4 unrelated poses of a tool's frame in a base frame.
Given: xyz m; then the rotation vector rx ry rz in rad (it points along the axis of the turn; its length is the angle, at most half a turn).
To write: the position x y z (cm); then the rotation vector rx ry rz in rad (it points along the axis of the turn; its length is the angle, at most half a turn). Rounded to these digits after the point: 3 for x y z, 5 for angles.
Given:
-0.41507, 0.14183, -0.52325, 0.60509, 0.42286, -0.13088
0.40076, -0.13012, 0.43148, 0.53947, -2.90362, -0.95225
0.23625, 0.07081, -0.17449, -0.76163, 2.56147, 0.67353
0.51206, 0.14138, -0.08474, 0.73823, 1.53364, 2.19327
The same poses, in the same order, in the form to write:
-41.507, 14.183, -52.325, 0.60509, 0.42286, -0.13088
40.076, -13.012, 43.148, 0.53947, -2.90362, -0.95225
23.625, 7.081, -17.449, -0.76163, 2.56147, 0.67353
51.206, 14.138, -8.474, 0.73823, 1.53364, 2.19327

